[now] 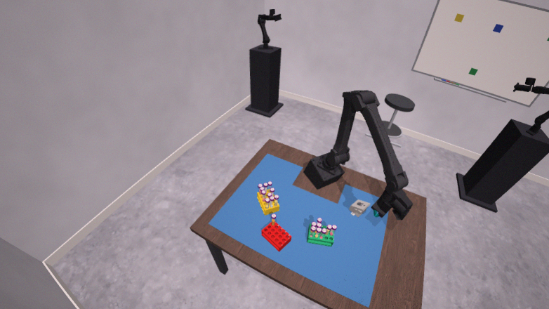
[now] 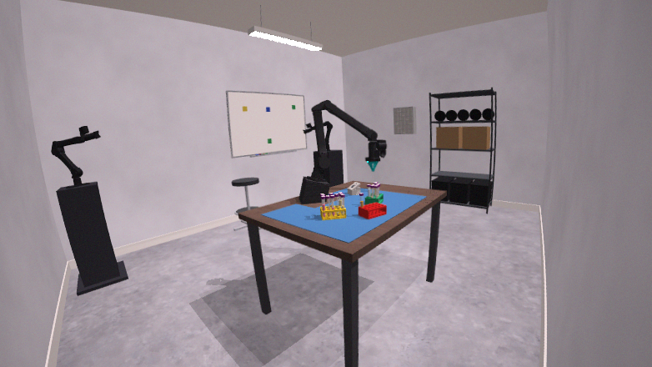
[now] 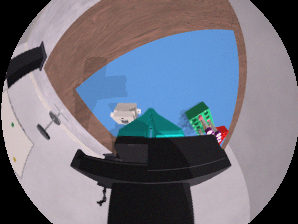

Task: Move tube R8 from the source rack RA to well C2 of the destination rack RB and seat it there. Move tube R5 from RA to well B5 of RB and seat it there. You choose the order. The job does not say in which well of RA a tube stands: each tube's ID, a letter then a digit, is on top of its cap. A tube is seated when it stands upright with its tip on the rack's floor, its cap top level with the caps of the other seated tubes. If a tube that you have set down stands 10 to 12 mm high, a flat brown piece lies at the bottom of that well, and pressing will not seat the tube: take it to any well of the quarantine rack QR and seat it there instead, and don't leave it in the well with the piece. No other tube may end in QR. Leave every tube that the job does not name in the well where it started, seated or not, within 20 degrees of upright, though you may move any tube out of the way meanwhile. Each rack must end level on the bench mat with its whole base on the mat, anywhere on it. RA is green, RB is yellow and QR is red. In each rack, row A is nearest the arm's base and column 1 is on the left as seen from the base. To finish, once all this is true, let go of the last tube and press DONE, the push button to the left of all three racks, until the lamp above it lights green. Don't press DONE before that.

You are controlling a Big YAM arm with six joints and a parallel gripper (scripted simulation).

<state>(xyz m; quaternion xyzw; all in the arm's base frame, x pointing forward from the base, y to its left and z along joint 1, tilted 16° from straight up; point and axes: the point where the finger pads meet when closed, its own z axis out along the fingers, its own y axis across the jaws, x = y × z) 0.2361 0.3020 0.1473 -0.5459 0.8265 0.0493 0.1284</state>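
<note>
My hand is 140 mm above the white DONE button box, 120 mm past it and 80 mm to the left of it. Also, from my hand: yellow rack RB (550 mm to the right, 140 mm below, 90 mm ahead); then red rack QR (410 mm to the right, 250 mm ahead, 140 mm below); then green rack RA (210 mm to the right, 140 mm below, 140 mm ahead).
</note>
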